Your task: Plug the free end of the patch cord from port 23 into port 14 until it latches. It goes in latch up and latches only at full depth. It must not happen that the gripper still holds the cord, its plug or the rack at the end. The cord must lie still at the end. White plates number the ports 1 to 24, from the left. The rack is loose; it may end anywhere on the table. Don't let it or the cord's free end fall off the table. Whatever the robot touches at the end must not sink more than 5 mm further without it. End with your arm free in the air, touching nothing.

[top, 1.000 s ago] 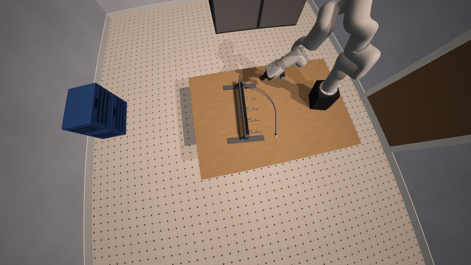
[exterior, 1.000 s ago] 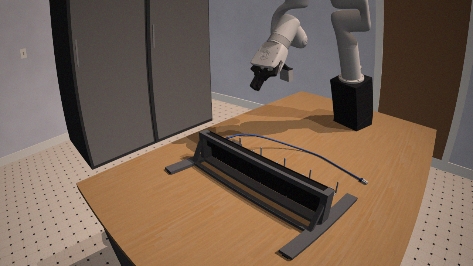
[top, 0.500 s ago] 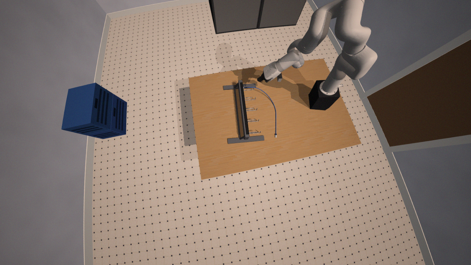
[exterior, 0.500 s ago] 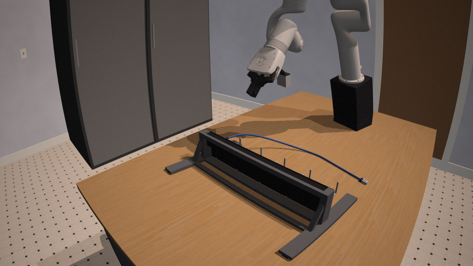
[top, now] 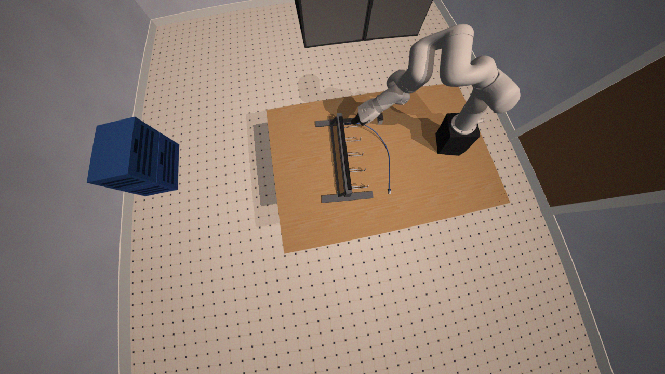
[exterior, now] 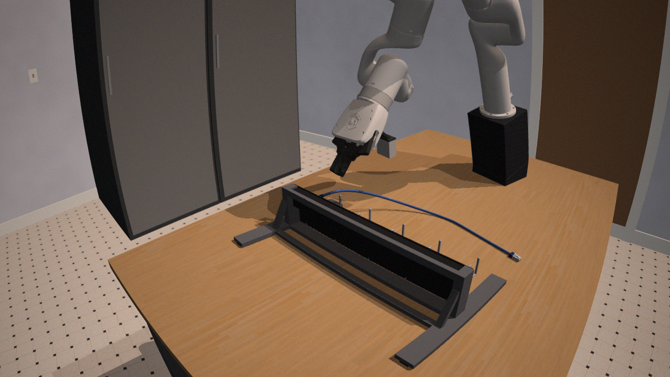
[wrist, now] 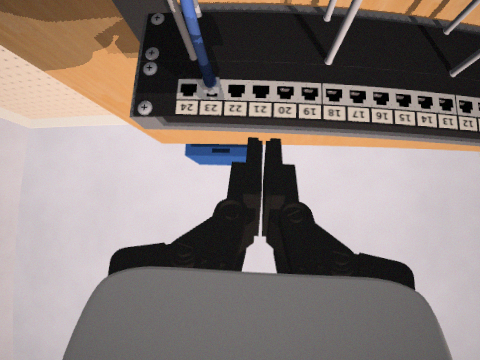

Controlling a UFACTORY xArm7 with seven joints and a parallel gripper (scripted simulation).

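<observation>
Now: hand 160 mm past the plug, 390 mm to the right of it and 150 mm above it.
</observation>
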